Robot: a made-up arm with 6 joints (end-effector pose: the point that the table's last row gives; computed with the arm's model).
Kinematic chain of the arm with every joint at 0, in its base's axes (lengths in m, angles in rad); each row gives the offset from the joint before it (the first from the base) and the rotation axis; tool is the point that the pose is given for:
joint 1: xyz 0 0 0.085 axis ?
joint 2: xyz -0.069 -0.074 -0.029 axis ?
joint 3: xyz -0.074 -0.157 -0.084 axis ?
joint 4: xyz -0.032 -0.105 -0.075 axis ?
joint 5: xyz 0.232 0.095 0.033 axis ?
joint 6: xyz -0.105 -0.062 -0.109 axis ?
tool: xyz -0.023 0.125 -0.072
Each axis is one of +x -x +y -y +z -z.
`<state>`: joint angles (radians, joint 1 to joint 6).
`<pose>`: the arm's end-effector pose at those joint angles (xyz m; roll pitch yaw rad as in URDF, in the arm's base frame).
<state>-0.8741 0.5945 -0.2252 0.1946 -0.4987 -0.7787</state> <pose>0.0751 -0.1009 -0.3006 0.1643 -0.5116 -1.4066</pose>
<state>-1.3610 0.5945 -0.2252 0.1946 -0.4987 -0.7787</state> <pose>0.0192 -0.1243 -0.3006 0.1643 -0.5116 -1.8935</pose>
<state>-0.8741 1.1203 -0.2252 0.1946 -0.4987 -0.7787</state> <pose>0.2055 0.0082 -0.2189 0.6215 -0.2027 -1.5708</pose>
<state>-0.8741 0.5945 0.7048 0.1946 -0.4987 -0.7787</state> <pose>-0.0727 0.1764 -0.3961 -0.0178 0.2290 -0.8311</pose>
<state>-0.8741 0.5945 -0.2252 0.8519 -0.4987 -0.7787</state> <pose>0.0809 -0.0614 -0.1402 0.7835 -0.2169 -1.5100</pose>
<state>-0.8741 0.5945 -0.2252 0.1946 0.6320 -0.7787</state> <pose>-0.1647 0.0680 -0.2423 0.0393 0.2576 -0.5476</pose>
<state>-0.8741 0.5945 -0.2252 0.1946 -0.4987 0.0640</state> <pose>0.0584 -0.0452 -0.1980 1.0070 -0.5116 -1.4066</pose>
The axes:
joint 1: +z
joint 2: +x
joint 3: +y
joint 4: +x
joint 5: +y
joint 6: +x

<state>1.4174 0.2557 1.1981 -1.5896 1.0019 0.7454</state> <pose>0.1188 -0.3748 -0.2150 -1.8783 0.7655 0.1434</pose>
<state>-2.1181 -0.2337 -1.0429 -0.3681 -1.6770 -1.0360</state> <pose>-0.3413 -0.0512 0.3505 2.5270 -0.2866 0.5527</pose>
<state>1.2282 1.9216 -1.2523 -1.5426 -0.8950 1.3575</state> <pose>-0.0347 0.1094 -0.2392 1.5158 -0.5538 -0.1354</pose>
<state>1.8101 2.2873 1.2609 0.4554 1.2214 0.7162</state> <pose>-0.1198 -0.0392 0.0172 1.6761 -0.7681 -1.5680</pose>
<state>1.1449 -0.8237 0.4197 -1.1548 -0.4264 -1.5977</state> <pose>0.5418 -0.2810 0.2287 2.8138 0.4400 1.2522</pose>
